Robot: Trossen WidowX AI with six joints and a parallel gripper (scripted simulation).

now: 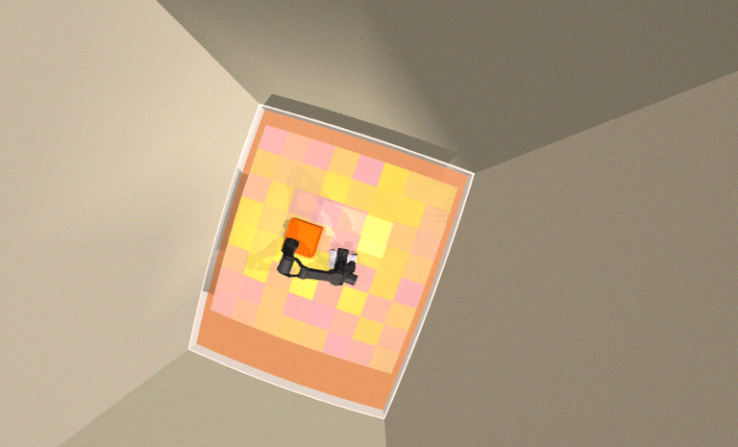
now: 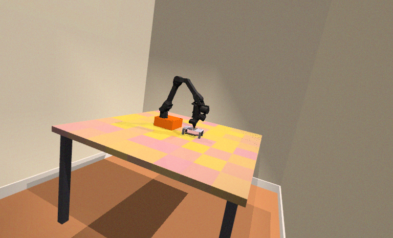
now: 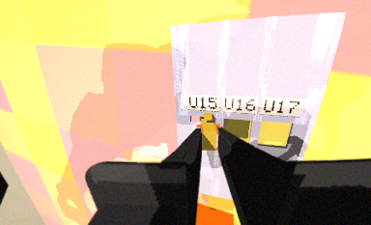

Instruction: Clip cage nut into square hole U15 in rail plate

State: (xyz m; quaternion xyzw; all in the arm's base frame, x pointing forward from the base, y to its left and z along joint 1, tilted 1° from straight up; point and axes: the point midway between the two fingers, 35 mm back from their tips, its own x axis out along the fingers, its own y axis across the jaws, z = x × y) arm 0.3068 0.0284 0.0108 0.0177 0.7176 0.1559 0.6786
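Now: gripper tip 10 mm above the cage nut.
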